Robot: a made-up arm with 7 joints. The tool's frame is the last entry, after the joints.
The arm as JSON. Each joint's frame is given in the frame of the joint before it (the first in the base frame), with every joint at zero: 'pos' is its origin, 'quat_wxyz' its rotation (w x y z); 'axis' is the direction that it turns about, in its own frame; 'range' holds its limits. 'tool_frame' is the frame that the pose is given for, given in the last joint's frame.
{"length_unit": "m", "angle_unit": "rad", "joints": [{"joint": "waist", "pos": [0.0, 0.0, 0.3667], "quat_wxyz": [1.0, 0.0, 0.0, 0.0], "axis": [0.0, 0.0, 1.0], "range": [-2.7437, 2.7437]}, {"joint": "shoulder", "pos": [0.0, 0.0, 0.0], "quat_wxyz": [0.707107, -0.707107, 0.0, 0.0], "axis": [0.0, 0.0, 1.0], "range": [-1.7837, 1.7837]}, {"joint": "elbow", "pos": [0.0, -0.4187, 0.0], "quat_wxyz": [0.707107, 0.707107, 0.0, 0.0], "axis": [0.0, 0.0, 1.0], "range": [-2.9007, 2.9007]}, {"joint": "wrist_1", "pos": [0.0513, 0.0, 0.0], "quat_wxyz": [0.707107, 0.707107, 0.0, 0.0], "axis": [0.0, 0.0, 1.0], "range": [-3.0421, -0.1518]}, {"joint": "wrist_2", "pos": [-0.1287, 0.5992, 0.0], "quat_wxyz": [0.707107, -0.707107, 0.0, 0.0], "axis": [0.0, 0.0, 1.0], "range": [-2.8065, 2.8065]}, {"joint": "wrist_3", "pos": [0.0, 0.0, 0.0], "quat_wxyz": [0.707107, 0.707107, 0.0, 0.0], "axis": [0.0, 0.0, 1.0], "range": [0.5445, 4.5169]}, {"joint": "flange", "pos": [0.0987, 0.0, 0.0], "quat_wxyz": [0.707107, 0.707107, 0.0, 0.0], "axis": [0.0, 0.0, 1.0], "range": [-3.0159, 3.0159]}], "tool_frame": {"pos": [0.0, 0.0, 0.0], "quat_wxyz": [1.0, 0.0, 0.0, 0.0]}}
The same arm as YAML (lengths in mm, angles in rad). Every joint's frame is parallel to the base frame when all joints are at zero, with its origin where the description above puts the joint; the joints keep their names.
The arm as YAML. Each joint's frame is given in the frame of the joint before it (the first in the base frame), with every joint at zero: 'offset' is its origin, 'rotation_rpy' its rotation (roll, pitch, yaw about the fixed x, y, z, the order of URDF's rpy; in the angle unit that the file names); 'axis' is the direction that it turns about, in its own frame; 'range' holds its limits. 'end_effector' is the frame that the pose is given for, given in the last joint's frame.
length_unit: mm
angle_unit: rad
chain:
  - id: waist
    offset: [0.0, 0.0, 366.7]
    rotation_rpy: [0.0, 0.0, 0.0]
    axis: [0.0, 0.0, 1.0]
    range: [-2.7437, 2.7437]
  - id: shoulder
    offset: [0.0, 0.0, 0.0]
    rotation_rpy: [0.0, 0.0, 0.0]
    axis: [0.0, 1.0, 0.0]
    range: [-1.7837, 1.7837]
  - id: elbow
    offset: [0.0, 0.0, 418.7]
    rotation_rpy: [0.0, 0.0, 0.0]
    axis: [0.0, 0.0, 1.0]
    range: [-2.9007, 2.9007]
  - id: wrist_1
    offset: [51.3, 0.0, 0.0]
    rotation_rpy: [0.0, 0.0, 0.0]
    axis: [0.0, -1.0, 0.0]
    range: [-3.0421, -0.1518]
  - id: wrist_2
    offset: [-128.7, 0.0, 599.2]
    rotation_rpy: [0.0, 0.0, 0.0]
    axis: [0.0, 0.0, 1.0]
    range: [-2.8065, 2.8065]
  - id: wrist_3
    offset: [0.0, 0.0, 0.0]
    rotation_rpy: [0.0, 0.0, 0.0]
    axis: [0.0, -1.0, 0.0]
    range: [0.5445, 4.5169]
  - id: flange
    offset: [98.7, 0.0, 0.0]
    rotation_rpy: [0.0, 0.0, 0.0]
    axis: [0.0, 0.0, -1.0]
    range: [-3.0159, 3.0159]
end_effector:
  offset: [0.0, 0.0, 0.0]
  rotation_rpy: [3.1416, 0.0, 0.0]

